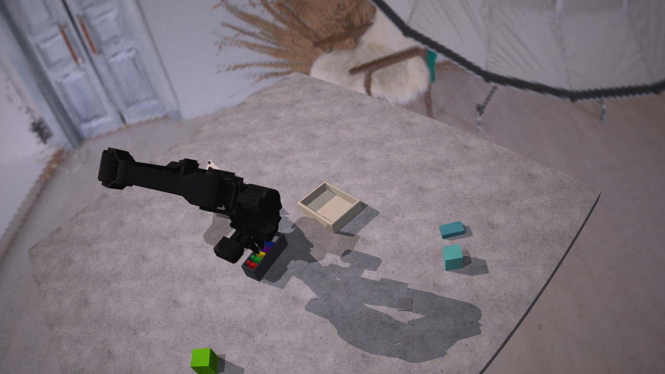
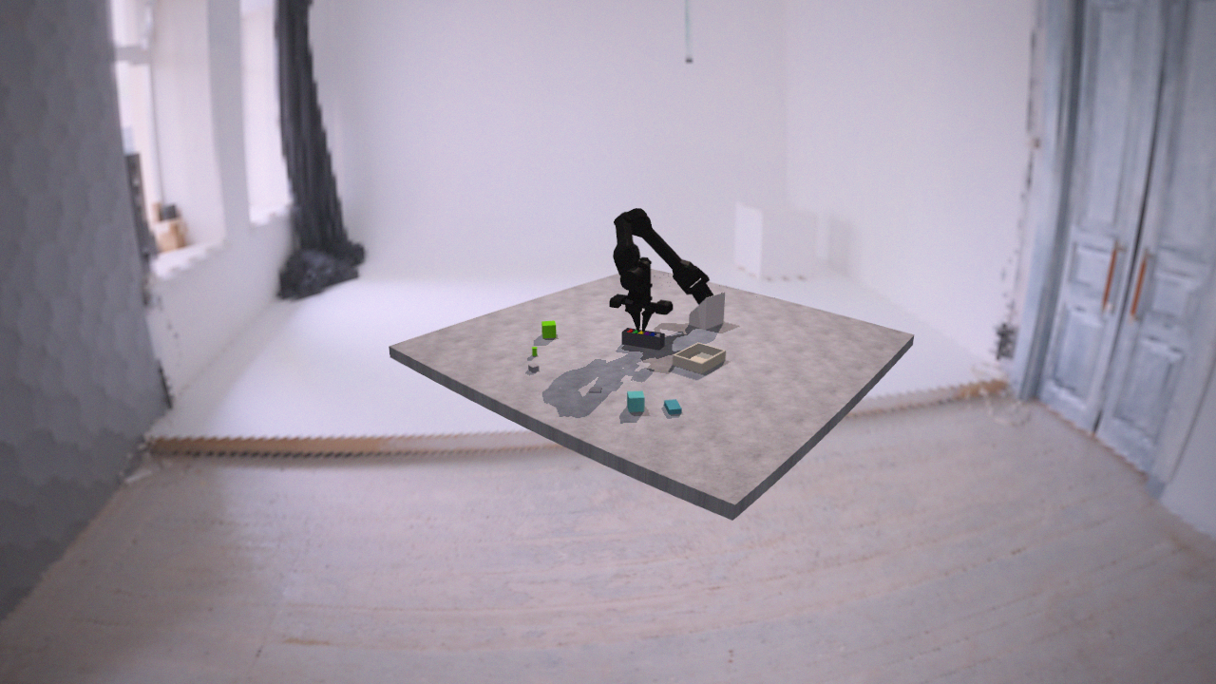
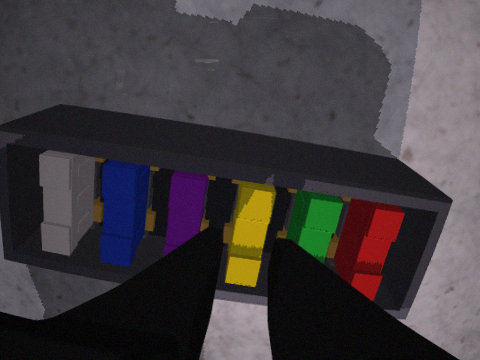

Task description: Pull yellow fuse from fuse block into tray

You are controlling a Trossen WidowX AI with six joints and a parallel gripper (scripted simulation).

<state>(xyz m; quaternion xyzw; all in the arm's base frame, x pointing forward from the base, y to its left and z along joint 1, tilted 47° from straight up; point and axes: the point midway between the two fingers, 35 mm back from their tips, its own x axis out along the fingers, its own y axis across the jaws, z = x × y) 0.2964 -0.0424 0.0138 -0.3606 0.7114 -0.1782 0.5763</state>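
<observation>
Now: the yellow fuse 20 mm below my gripper tip. Also, from my gripper tip: small grey tile (330 mm ahead, 130 mm to the left, 40 mm below); then beige tray (10 mm behind, 220 mm to the left, 40 mm below).
</observation>
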